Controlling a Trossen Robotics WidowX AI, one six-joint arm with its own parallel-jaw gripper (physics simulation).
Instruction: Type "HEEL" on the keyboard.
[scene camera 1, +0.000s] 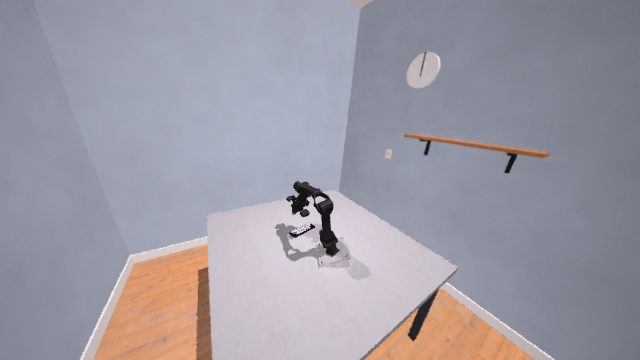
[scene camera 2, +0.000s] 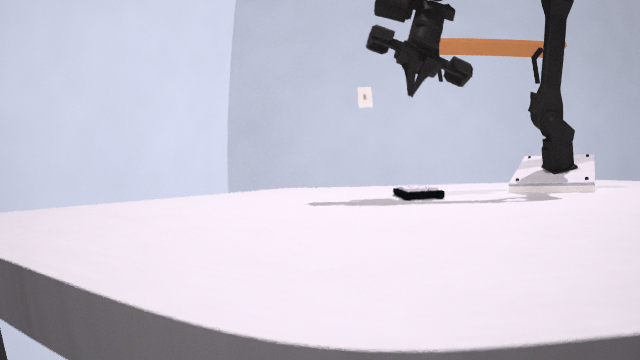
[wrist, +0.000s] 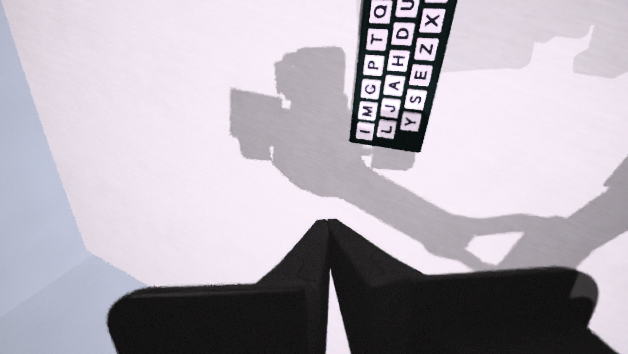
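A dark keyboard with white letter keys lies flat on the table. In the wrist view part of it shows at the upper right, with the H key, the E key and the L key in sight. The far part of the keyboard is cut off by the view's top edge. My gripper is shut and empty, its tips touching. It hangs high above the keyboard, apart from it, and points down at a tilt.
The grey-white table carries the arm's white base plate. The arm's shadow falls over the table beside the keyboard. A wooden shelf and a round clock are on the wall.
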